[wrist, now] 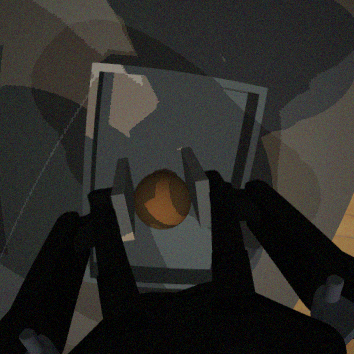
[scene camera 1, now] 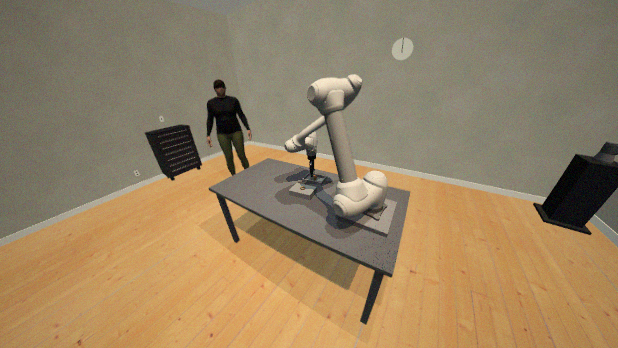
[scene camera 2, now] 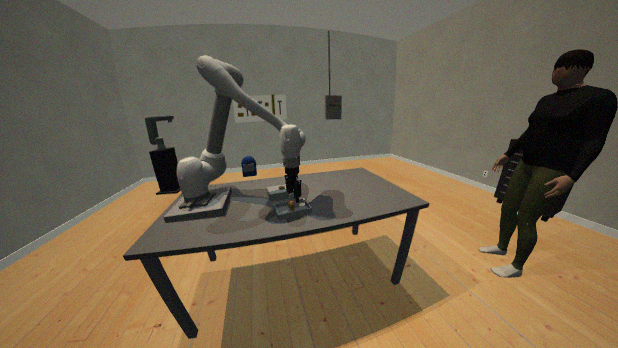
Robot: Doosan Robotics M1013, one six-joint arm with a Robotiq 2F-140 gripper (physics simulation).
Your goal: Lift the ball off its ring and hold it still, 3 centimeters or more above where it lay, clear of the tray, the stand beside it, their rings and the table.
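The orange-brown ball point(wrist: 162, 199) point(scene camera 2: 291, 205) sits low inside the grey tray point(wrist: 88, 165) point(scene camera 2: 295, 215). My gripper point(wrist: 156, 170) point(scene camera 2: 295, 200) point(scene camera 1: 312, 174) points down into the tray, with one finger pad on each side of the ball. In the wrist view both pads look to be against the ball, so the gripper is shut on it. The ring under the ball is hidden. The grey stand point(scene camera 1: 302, 193) point(scene camera 2: 274, 192) is beside the tray, with its small ring point(scene camera 1: 303, 188) point(scene camera 2: 281, 188) on top.
The tray and stand are on the dark grey table point(scene camera 1: 260, 197) point(scene camera 2: 350, 200). The arm's base plate point(scene camera 1: 387, 226) point(scene camera 2: 197, 212) is at one end. The tray's walls stand around the fingers. A person point(scene camera 1: 226, 117) point(scene camera 2: 565, 135) stands on the floor past the table.
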